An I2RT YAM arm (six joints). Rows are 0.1 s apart.
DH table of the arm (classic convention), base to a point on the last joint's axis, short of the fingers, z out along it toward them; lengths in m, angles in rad. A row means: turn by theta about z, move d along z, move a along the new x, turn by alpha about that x. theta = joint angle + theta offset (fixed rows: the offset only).
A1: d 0.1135; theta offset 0; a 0.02; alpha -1.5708
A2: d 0; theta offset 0; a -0.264; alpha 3.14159
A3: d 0; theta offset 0.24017; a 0.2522; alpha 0
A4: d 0; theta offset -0.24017; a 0.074; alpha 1.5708
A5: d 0; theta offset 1.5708; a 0; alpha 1.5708
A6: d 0.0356; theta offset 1.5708; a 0; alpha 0
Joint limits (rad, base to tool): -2.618..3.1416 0..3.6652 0..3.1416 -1.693..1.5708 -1.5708..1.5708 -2.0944..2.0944
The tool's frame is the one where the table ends.
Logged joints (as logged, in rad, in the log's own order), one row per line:
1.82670, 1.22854, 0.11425, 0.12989, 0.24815, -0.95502
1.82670, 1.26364, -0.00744, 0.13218, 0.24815, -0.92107
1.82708, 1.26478, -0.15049, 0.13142, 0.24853, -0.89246
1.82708, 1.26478, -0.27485, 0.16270, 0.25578, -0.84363
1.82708, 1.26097, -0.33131, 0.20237, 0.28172, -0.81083
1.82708, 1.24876, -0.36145, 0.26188, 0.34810, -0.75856
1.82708, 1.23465, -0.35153, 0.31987, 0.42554, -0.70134
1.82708, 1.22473, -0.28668, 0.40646, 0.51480, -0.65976
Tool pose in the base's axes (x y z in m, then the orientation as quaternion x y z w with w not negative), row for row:
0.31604, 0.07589, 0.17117, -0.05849, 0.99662, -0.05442, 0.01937
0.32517, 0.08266, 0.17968, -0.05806, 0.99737, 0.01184, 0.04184
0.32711, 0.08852, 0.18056, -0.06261, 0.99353, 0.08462, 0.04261
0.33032, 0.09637, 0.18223, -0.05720, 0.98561, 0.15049, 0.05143
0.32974, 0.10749, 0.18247, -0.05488, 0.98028, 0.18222, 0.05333
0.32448, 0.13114, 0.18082, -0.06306, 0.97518, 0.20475, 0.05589
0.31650, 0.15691, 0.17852, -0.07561, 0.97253, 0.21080, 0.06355
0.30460, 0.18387, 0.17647, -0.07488, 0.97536, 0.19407, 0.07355
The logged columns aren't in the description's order. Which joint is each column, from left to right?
Columns, left to right: A2, A3, A5, A6, A1, A4.
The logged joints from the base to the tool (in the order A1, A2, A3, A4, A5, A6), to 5 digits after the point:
0.24815, 1.82670, 1.22854, -0.95502, 0.11425, 0.12989
0.24815, 1.82670, 1.26364, -0.92107, -0.00744, 0.13218
0.24853, 1.82708, 1.26478, -0.89246, -0.15049, 0.13142
0.25578, 1.82708, 1.26478, -0.84363, -0.27485, 0.16270
0.28172, 1.82708, 1.26097, -0.81083, -0.33131, 0.20237
0.34810, 1.82708, 1.24876, -0.75856, -0.36145, 0.26188
0.42554, 1.82708, 1.23465, -0.70134, -0.35153, 0.31987
0.51480, 1.82708, 1.22473, -0.65976, -0.28668, 0.40646

